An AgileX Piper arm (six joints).
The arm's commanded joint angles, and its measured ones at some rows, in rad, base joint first. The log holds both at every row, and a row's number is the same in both.
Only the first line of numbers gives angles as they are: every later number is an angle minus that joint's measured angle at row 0.
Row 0, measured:
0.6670, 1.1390, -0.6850, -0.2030, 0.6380, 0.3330
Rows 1 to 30, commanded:
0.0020, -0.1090, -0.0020, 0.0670, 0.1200, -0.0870
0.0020, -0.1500, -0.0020, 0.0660, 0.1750, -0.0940
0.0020, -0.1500, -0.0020, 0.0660, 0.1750, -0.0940
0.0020, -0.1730, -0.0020, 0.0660, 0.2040, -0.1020
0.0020, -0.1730, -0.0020, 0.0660, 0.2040, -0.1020
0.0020, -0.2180, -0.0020, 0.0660, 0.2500, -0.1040
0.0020, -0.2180, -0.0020, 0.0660, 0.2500, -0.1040
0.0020, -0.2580, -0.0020, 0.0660, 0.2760, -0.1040
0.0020, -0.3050, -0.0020, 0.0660, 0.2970, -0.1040
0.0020, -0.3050, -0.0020, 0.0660, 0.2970, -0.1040
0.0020, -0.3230, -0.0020, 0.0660, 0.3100, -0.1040
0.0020, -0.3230, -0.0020, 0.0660, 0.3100, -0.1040
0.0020, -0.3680, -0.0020, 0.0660, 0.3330, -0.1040
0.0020, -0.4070, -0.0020, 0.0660, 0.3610, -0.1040
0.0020, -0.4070, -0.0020, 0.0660, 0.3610, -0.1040
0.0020, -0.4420, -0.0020, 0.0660, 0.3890, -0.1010
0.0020, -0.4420, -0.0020, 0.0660, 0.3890, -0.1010
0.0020, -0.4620, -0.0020, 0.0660, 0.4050, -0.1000
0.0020, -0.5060, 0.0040, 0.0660, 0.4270, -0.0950
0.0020, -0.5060, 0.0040, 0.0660, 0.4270, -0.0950
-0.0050, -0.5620, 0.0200, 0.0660, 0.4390, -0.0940
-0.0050, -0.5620, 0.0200, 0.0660, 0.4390, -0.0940
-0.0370, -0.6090, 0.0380, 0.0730, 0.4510, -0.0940
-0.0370, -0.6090, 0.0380, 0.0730, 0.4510, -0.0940
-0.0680, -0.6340, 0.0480, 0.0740, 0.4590, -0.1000
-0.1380, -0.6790, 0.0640, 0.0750, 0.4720, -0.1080
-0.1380, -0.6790, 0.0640, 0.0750, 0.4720, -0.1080
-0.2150, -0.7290, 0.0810, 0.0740, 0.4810, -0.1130
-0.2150, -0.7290, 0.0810, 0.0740, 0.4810, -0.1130
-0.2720, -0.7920, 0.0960, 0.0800, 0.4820, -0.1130
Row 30, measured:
-0.1960, -0.7200, 0.0750, 0.0710, 0.4690, -0.0970
